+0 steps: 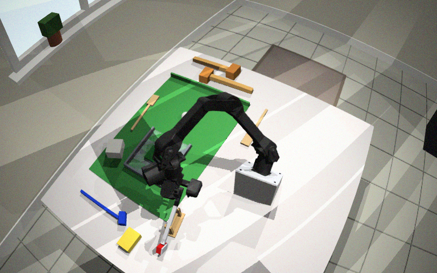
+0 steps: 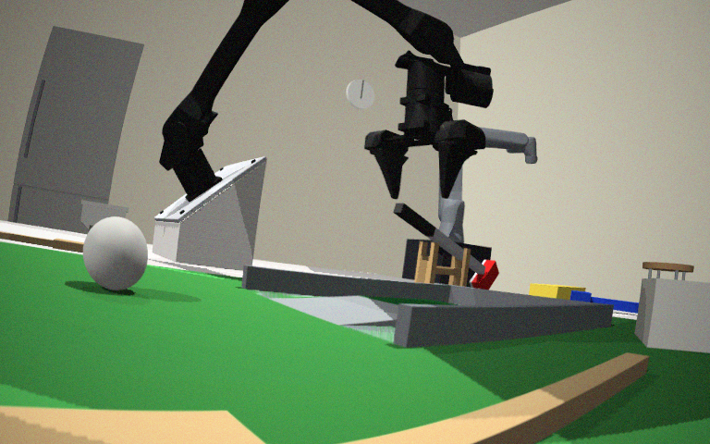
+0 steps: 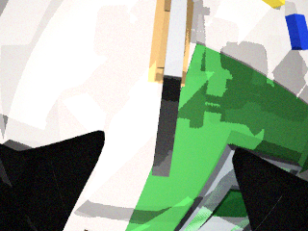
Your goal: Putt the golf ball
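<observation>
Now: gripper tip 3 cm past the wooden stand, 8 cm to the right of it and 10 cm above it. Also, from my gripper tip: blue putter 27 cm ahead, 23 cm to the left, 12 cm below; then white block 43 cm ahead, 4 cm to the right, 11 cm below; then yellow block 7 cm ahead, 27 cm to the left, 12 cm below.
</observation>
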